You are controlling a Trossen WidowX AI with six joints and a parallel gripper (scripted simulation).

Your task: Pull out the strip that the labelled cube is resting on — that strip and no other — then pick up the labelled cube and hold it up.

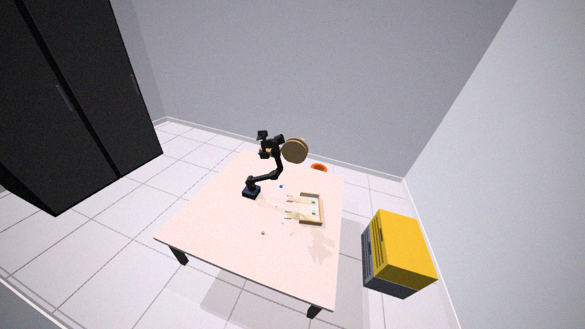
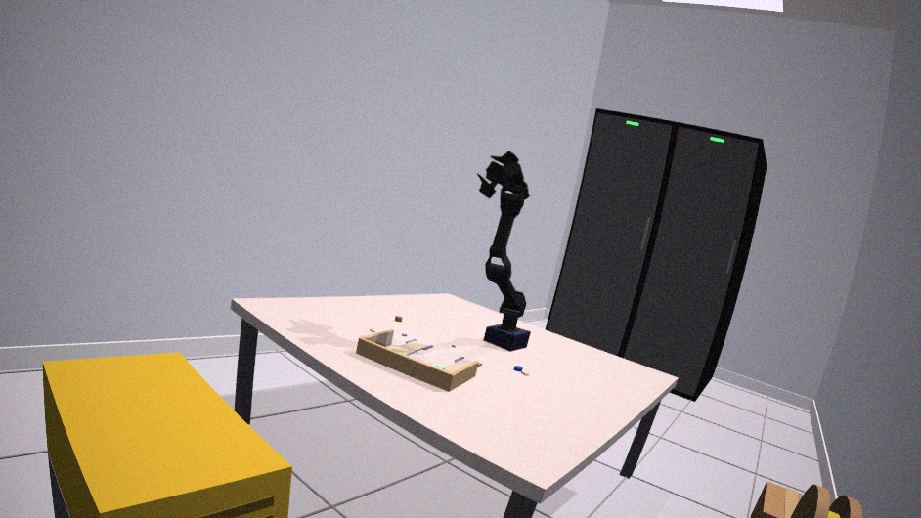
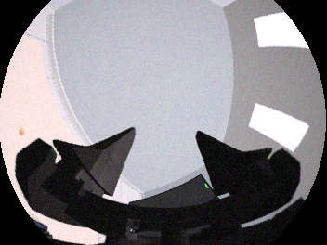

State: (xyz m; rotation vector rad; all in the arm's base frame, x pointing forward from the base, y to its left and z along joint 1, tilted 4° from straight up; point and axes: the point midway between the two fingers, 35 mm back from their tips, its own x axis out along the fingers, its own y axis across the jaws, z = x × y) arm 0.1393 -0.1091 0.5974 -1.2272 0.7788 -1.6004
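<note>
The blue piece is 60 mm ahead of my gripper tip, 390 mm to the left of it and 650 mm below it.
</note>
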